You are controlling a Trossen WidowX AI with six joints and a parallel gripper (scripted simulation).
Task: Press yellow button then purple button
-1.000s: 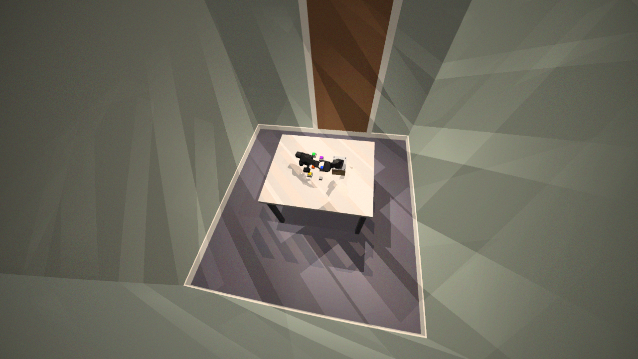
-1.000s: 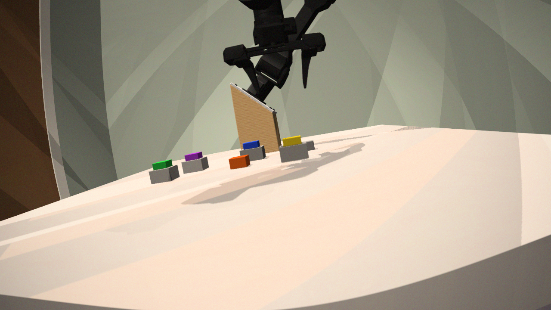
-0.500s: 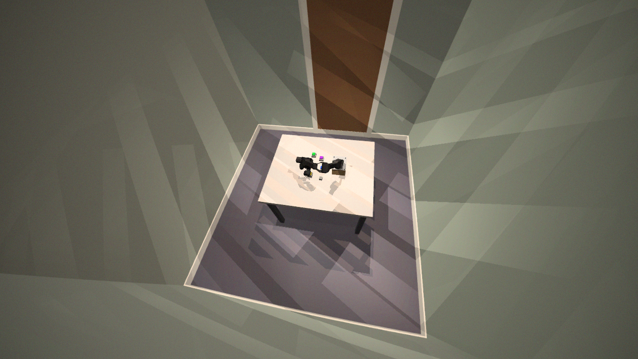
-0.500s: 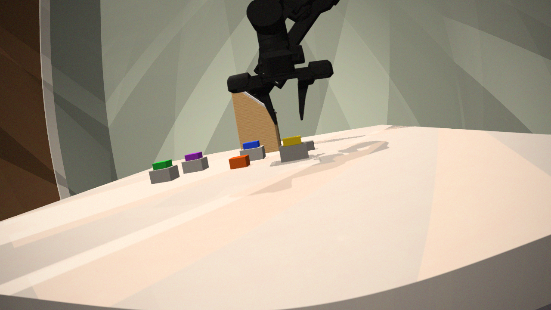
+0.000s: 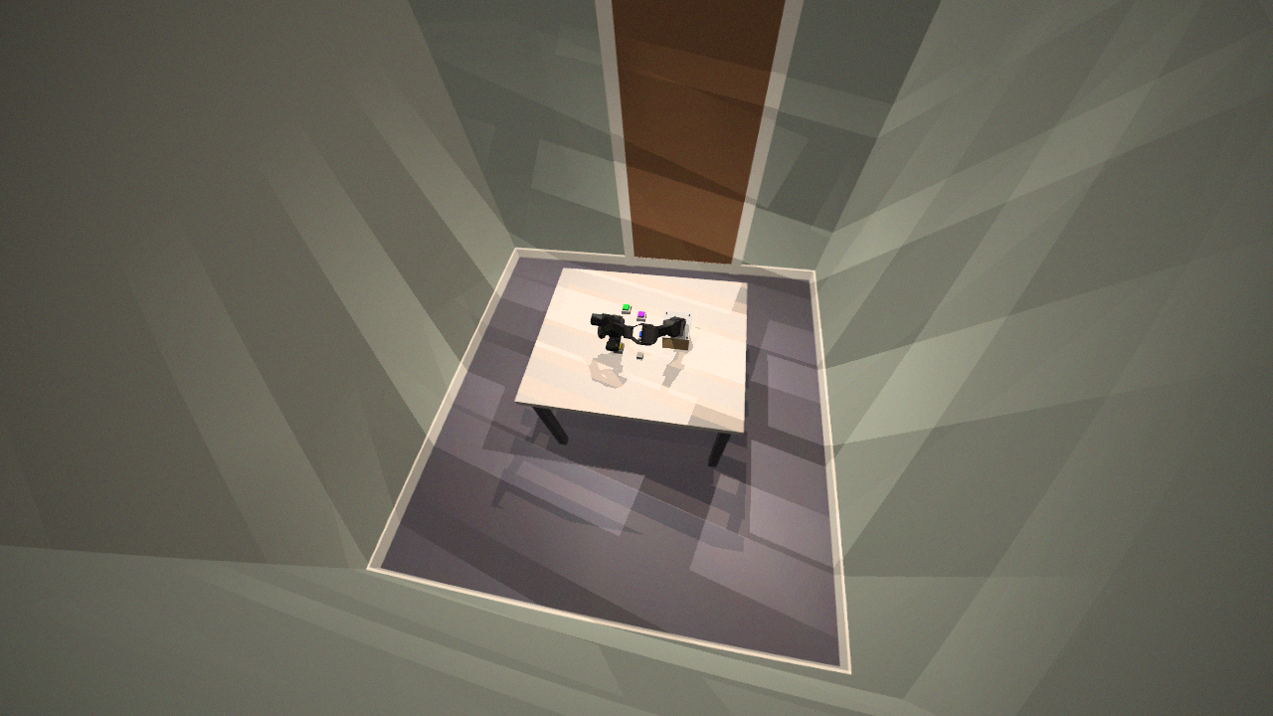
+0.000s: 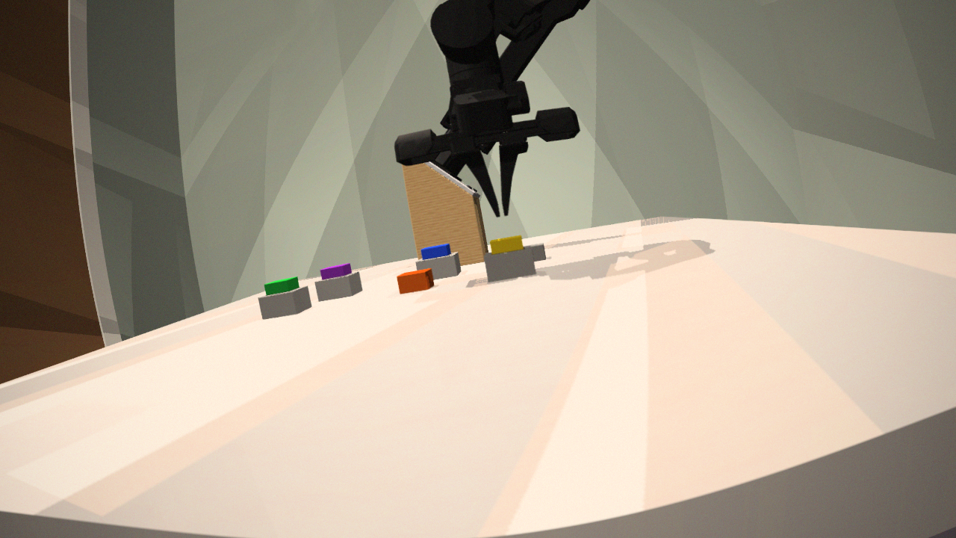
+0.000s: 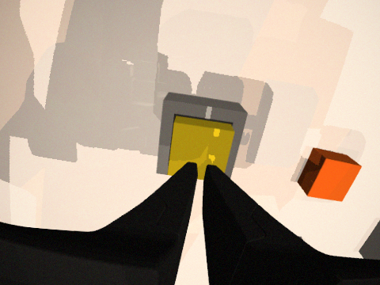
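My gripper tip is 30 mm above the yellow button. Round my gripper tip: blue button: 100 mm to the right, 100 mm behind, 30 mm below; then small grey block: 120 mm behind, 50 mm below, 10 mm to the left; then orange block: 100 mm to the right, 50 mm below, 10 mm behind.
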